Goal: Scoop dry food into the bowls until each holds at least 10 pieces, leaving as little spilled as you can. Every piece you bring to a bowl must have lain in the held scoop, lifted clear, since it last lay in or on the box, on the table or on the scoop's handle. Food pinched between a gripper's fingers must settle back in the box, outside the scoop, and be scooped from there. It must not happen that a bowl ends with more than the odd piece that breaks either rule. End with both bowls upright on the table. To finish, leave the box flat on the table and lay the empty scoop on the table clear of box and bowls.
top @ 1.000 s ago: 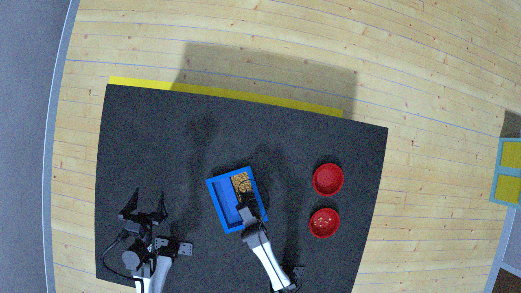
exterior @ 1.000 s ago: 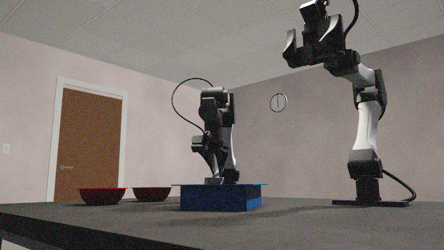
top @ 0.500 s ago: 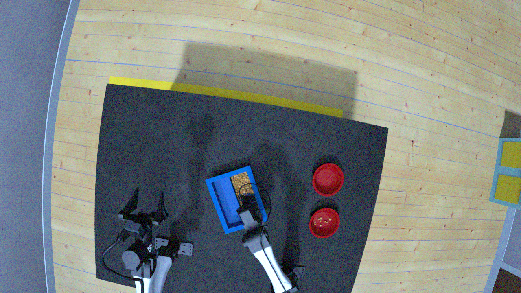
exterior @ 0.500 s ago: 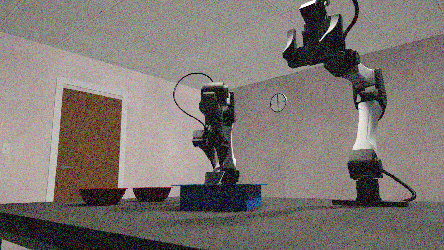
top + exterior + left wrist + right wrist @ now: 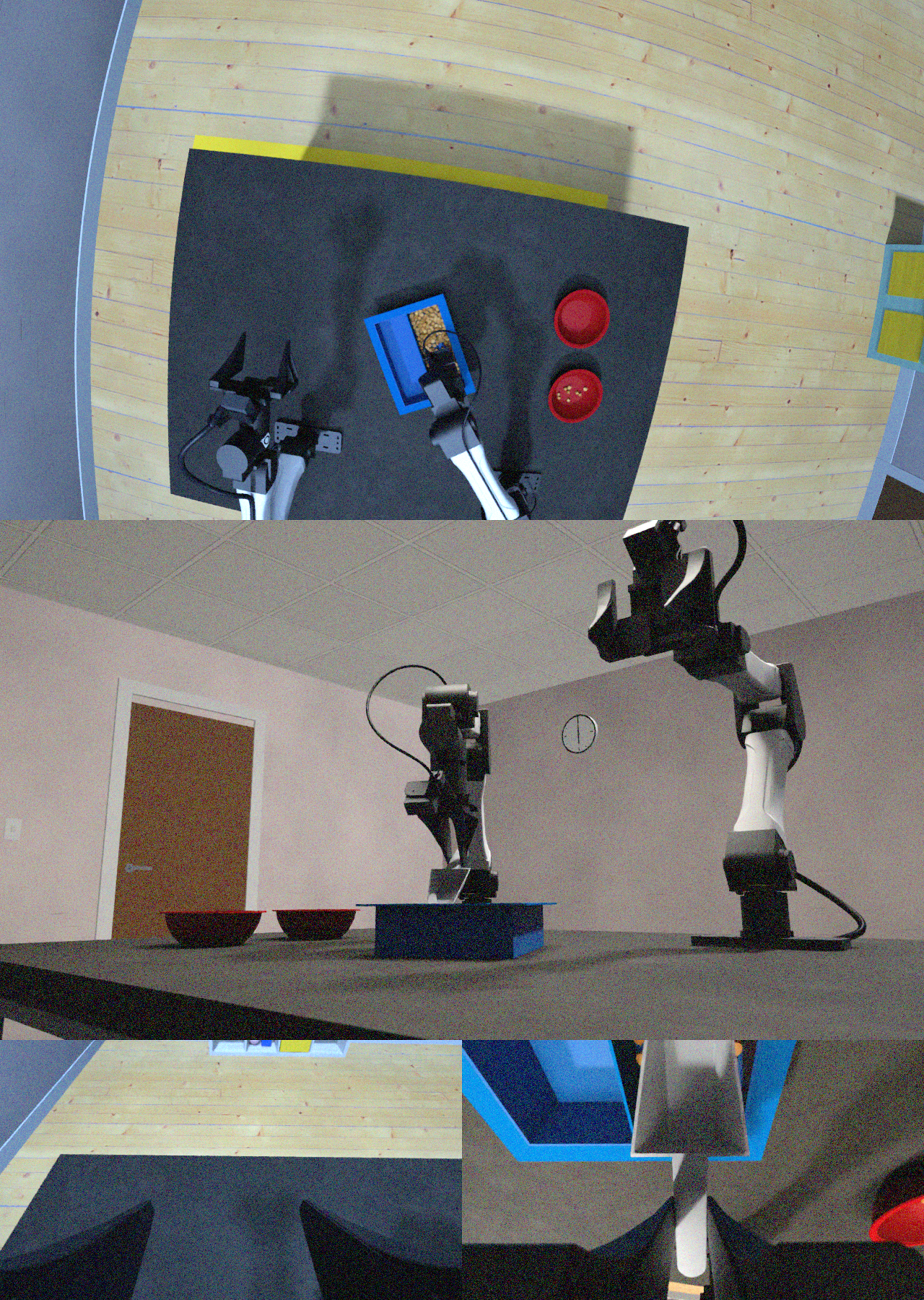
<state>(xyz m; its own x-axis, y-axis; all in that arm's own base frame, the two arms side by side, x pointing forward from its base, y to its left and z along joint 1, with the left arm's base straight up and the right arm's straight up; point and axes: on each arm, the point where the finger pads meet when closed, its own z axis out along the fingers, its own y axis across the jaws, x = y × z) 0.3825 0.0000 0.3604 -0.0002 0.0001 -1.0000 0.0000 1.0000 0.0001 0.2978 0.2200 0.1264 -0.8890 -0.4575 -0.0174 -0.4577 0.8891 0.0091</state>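
Right now the blue box is 100 mm to the left of my right hand, 80 mm below it and 70 mm ahead of it. The rest, counted from my right hand: grey scoop: 30 mm below, 30 mm ahead, 20 mm to the left.
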